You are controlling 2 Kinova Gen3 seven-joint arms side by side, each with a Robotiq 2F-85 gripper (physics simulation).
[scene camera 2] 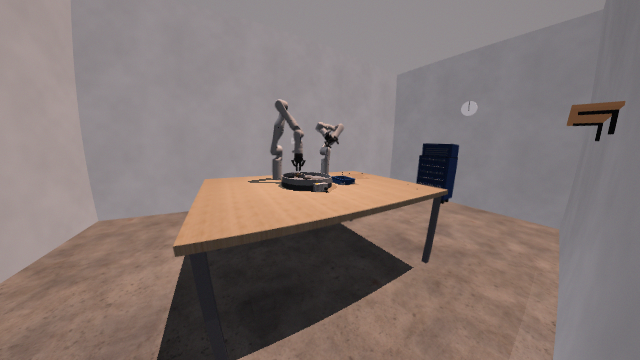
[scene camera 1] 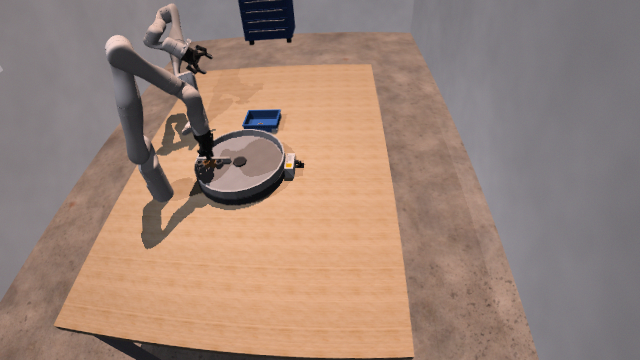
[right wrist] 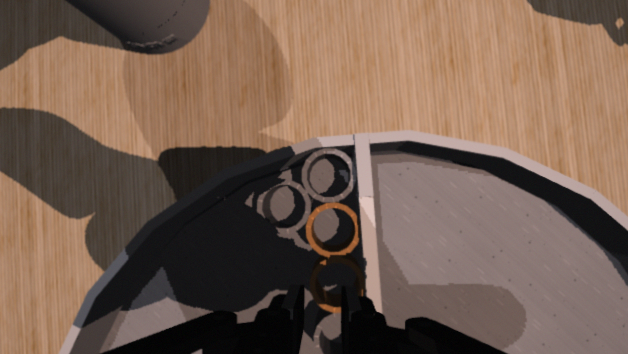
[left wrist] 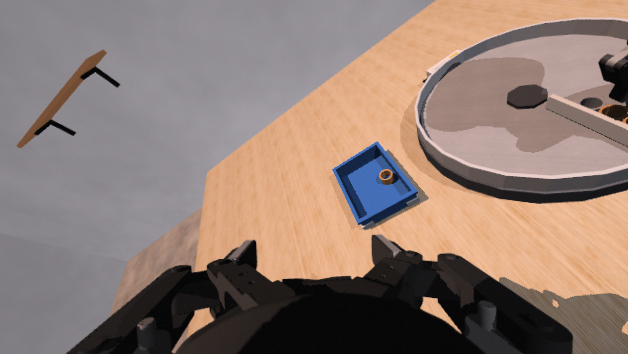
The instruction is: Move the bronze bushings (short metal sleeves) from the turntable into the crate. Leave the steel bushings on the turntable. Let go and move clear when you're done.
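Frame: origin at the left arm's base, x ahead, y right, z down, level; metres.
Where they show: left gripper, between the fingertips: (scene camera 2: 334, 145) (scene camera 1: 209, 65) (left wrist: 314, 250); right gripper, between the fingertips: (scene camera 2: 298, 171) (scene camera 1: 210, 158) (right wrist: 322, 305) (left wrist: 626, 94); right arm's base, origin of its link: (scene camera 2: 277, 179) (scene camera 1: 164, 194) (right wrist: 159, 4).
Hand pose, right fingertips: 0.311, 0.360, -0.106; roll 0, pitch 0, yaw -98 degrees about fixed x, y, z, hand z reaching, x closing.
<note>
Things, the pixels of their top centre, and the offset from my right fingertips, as dx, dy, dz. "*": a spot on its surface instead.
- third steel bushing, centre of its top: (right wrist: 341, 340) (left wrist: 591, 102) +0.027, -0.015, +0.028
- blue crate, centre of its top: (left wrist: 368, 178) (scene camera 1: 261, 117) (scene camera 2: 343, 177) +0.068, -0.415, +0.056
- pale divider bar, a spot on its surface: (right wrist: 367, 220) * -0.044, -0.018, +0.023
- hub, centre of its top: (left wrist: 526, 95) (scene camera 1: 239, 160) +0.112, -0.055, +0.045
- small box, a spot on its surface: (scene camera 1: 290, 166) * +0.355, -0.077, +0.050
The right gripper (scene camera 1: 206, 159) (scene camera 2: 298, 169) (right wrist: 322, 297) is open, pointing down over the turntable (scene camera 1: 250, 182) (scene camera 2: 306, 184) (right wrist: 450, 225). In the right wrist view its fingertips overlap the near bronze bushing (right wrist: 335, 310). Another bronze bushing (right wrist: 332, 254) touches it, beside the divider bar. Two steel bushings (right wrist: 305, 175) (right wrist: 260, 206) lie beyond. A third steel bushing (right wrist: 318, 339) is partly hidden behind the fingers. One bronze bushing (left wrist: 387, 182) stands in the blue crate (scene camera 1: 254, 126) (scene camera 2: 343, 180) (left wrist: 360, 192). The left gripper (scene camera 1: 207, 64) (left wrist: 314, 245) is open and empty, high above the table's far end.
A pale divider bar (left wrist: 585, 117) (right wrist: 367, 220) runs from the hub (scene camera 1: 240, 161) (left wrist: 527, 96) to the raised rim. A small box (scene camera 1: 290, 166) (scene camera 2: 320, 187) sits against the turntable's outside. A blue drawer cabinet (scene camera 1: 267, 20) (scene camera 2: 436, 170) stands beyond the table.
</note>
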